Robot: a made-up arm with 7 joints.
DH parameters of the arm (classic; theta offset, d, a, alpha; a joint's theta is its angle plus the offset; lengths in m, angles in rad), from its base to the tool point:
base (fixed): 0 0 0 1.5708
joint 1: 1.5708 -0.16 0 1.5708
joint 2: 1.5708 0 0 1.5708
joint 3: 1.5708 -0.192 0 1.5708
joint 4: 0 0 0 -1.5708
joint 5: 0 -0.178 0 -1.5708
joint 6: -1.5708 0 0 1.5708
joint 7: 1.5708 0 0 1.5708
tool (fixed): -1.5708 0 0 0
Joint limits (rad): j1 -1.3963..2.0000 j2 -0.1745..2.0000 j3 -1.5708..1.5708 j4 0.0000..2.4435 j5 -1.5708..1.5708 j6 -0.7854..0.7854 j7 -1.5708..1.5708
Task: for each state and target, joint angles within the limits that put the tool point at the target. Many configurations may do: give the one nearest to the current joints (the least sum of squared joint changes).
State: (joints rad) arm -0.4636 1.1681 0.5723 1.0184 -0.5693 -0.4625 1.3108
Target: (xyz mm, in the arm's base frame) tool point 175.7 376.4 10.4
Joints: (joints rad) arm -0.4856 1.5677 0.5480 1.4349 -0.5693 -0.4625 1.3108
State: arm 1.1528 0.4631 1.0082 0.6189 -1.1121 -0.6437 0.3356
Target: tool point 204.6 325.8 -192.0
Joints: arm 0.6255 0.0962 1.2026 0.9871 -1.1121 -0.6437 0.3356
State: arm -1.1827 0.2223 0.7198 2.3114 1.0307 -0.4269 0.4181
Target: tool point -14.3 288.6 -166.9
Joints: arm -1.0242 0.2694 0.6255 1.9288 1.0307 -0.4269 0.4181
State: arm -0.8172 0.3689 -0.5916 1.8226 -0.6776 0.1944 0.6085
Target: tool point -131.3 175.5 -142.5
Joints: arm -1.3893 0.8683 -0.7486 2.0376 -0.6776 0.1944 0.6085
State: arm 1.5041 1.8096 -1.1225 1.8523 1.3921 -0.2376 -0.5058
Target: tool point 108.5 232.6 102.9
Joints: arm 1.7301 1.4631 -0.9375 2.2126 1.3921 -0.2376 -0.5058
